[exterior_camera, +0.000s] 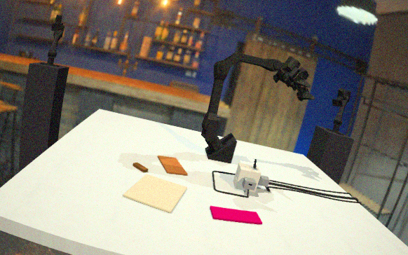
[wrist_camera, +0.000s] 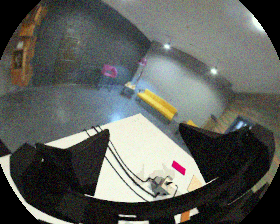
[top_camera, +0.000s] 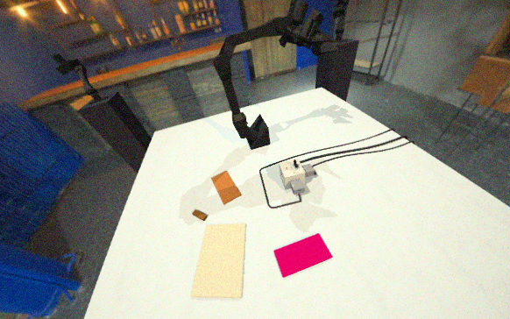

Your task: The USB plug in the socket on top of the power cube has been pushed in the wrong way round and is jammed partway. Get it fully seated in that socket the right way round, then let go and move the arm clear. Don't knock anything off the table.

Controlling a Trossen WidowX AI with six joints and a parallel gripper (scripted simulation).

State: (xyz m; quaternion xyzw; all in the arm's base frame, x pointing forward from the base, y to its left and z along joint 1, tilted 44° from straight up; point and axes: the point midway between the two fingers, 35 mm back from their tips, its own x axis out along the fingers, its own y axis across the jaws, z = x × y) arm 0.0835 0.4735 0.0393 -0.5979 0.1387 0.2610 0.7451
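Now: the USB plug 31 cm below my gripper tip, 25 cm to the right of it and 20 cm ahead of it. From my gripper tip the other things lie so: brown block: 64 cm to the right, 39 cm below, 23 cm ahead; then magenta card: 46 cm ahead, 40 cm below, 35 cm to the right; then orange card: 53 cm to the right, 39 cm below, 13 cm ahead.
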